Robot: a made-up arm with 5 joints.
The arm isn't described. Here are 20 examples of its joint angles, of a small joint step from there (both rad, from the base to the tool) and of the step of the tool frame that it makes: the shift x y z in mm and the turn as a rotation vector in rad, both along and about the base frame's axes.
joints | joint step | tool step
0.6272 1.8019 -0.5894 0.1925 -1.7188 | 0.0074 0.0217 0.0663 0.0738 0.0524 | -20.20 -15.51 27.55 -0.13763 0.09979 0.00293
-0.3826 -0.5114 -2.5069 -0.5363 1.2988 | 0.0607 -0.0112 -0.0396 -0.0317 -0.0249 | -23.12 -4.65 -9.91 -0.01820 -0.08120 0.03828
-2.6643 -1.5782 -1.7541 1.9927 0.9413 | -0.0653 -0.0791 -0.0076 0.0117 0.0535 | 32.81 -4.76 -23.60 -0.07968 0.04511 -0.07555
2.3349 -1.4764 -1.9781 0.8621 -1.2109 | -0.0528 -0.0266 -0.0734 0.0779 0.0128 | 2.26 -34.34 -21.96 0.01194 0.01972 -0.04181
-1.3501 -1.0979 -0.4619 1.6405 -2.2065 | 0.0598 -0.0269 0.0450 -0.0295 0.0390 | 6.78 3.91 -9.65 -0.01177 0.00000 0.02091
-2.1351 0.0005 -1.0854 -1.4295 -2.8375 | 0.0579 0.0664 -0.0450 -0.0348 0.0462 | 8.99 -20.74 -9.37 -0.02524 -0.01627 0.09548
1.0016 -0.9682 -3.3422 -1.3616 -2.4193 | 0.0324 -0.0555 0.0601 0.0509 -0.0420 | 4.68 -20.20 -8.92 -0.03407 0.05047 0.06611
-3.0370 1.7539 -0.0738 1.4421 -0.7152 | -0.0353 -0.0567 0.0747 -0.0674 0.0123 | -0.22 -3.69 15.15 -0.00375 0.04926 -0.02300
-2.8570 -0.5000 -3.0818 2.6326 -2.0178 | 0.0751 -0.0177 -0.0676 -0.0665 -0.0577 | 18.83 19.09 -1.99 -0.00122 0.15965 0.10492
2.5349 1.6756 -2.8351 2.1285 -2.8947 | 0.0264 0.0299 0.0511 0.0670 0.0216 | 10.25 -21.93 -23.61 -0.06728 -0.13313 0.01546
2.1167 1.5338 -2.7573 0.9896 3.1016 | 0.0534 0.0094 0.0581 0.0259 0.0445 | -21.58 -24.99 -27.63 -0.08297 -0.04363 0.00962
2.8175 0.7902 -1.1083 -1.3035 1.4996 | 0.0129 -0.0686 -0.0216 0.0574 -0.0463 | -9.87 -2.56 30.02 0.05413 0.01672 0.00979
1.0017 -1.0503 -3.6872 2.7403 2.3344 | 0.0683 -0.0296 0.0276 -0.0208 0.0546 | 21.12 -20.14 -5.22 0.04483 0.03093 0.09143
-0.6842 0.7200 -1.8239 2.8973 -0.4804 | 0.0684 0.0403 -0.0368 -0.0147 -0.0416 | 20.72 16.87 -9.96 0.02557 -0.03351 0.05943
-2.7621 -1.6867 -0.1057 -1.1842 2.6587 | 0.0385 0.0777 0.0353 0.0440 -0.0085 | -26.19 -9.70 -3.39 0.06285 -0.14389 0.03016
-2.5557 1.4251 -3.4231 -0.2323 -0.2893 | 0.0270 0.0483 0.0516 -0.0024 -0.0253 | -12.06 -24.77 -37.61 0.07212 -0.06880 0.01246
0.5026 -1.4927 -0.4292 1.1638 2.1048 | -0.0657 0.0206 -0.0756 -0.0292 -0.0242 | -3.13 -7.85 25.68 0.02263 -0.08295 -0.04880
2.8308 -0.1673 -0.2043 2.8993 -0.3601 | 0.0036 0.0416 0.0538 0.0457 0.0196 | 6.87 -2.43 -1.24 -0.03325 -0.13750 0.02038
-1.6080 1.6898 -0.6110 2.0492 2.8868 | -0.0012 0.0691 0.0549 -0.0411 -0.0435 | 0.81 20.04 15.80 0.08287 -0.00192 -0.04470
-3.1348 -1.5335 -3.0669 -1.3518 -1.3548 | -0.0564 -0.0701 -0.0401 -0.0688 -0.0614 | -18.25 -26.55 -40.07 -0.01087 0.17919 0.00345
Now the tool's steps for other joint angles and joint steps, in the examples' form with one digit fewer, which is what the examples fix.
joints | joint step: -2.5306 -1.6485 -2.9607 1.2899 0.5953 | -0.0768 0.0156 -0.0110 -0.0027 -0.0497
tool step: 24.4 -38.7 5.3 -0.0063 -0.0063 -0.1257
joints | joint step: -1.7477 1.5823 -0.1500 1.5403 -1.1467 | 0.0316 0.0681 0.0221 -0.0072 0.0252
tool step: -1.8 6.3 12.9 0.0824 -0.0102 0.0566
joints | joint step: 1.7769 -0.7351 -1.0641 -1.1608 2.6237 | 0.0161 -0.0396 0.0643 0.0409 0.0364
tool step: -1.2 0.1 -8.7 -0.0657 -0.0064 0.0517
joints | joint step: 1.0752 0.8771 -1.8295 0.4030 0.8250 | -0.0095 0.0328 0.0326 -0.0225 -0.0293
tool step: 2.2 -7.1 -27.6 -0.0447 0.0076 0.0158
